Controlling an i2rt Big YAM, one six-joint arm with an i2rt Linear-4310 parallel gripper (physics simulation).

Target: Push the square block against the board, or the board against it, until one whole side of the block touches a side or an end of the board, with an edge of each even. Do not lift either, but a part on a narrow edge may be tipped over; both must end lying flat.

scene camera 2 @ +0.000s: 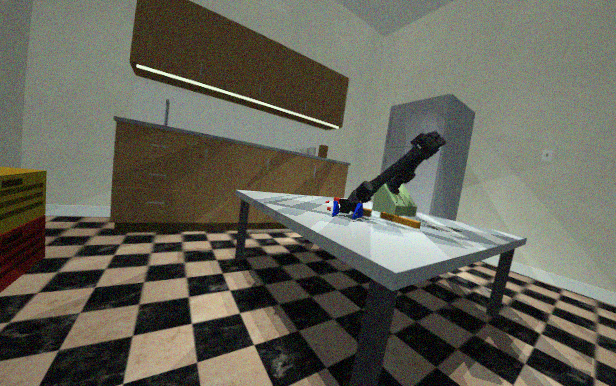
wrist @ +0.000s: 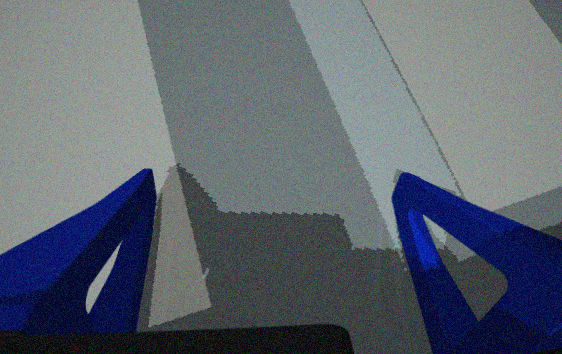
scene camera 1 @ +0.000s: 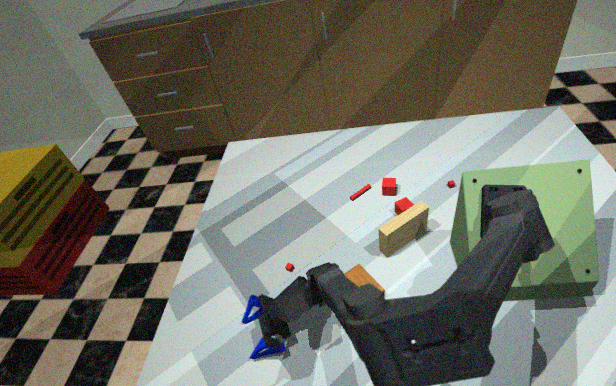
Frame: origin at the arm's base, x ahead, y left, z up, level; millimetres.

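Where they show: gripper, between the fingertips: (scene camera 2: 342, 216) (wrist: 281, 183) (scene camera 1: 247, 340); arm's base, origin of its link: (scene camera 2: 390, 185) (scene camera 1: 501, 212).
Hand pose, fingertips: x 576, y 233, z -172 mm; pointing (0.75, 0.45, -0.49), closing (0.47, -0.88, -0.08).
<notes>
Things, the pixels of their top centre, and the offset from my fingertips. "*": a spot on its surface instead. Level surfaces: height alone.
- brown square block, centre of its top: (scene camera 1: 356, 287) (scene camera 2: 362, 208) 254 mm back, 136 mm right, 21 mm up
- long orange-brown board, a spot on its surface: (scene camera 2: 400, 220) * 311 mm back, 74 mm left, 7 mm up
- shorter pale wooden piece, centre of its top: (scene camera 1: 404, 217) 378 mm back, 300 mm right, 87 mm up
- red rod, centre of its top: (scene camera 1: 360, 190) 256 mm back, 488 mm right, 4 mm up
- table, height of its surface: 10 mm down
The brown square block (scene camera 1: 361, 275) (scene camera 2: 367, 212) lies flat, partly hidden by the arm in both scene views. A long orange-brown board (scene camera 2: 400, 220) lies flat in scene camera 2, apart from the block; the arm hides it in scene camera 1. A shorter pale wooden piece (scene camera 1: 404, 230) stands on a narrow edge beyond the block in scene camera 1. My gripper (scene camera 1: 248, 340) (scene camera 2: 345, 217) (wrist: 281, 183) is open and empty, low by the tabletop, to the left of the block in scene camera 1. Neither the block nor a board shows in the wrist view.
Red cubes (scene camera 1: 389, 186) (scene camera 1: 403, 205) and a red rod (scene camera 1: 360, 192) lie near the pale piece. Small red cubes (scene camera 1: 289, 267) (scene camera 1: 451, 184) lie farther apart. The green base (scene camera 1: 560, 200) (scene camera 2: 385, 201) stands at the right of the table (scene camera 1: 240, 165) (scene camera 2: 370, 245) in scene camera 1.
</notes>
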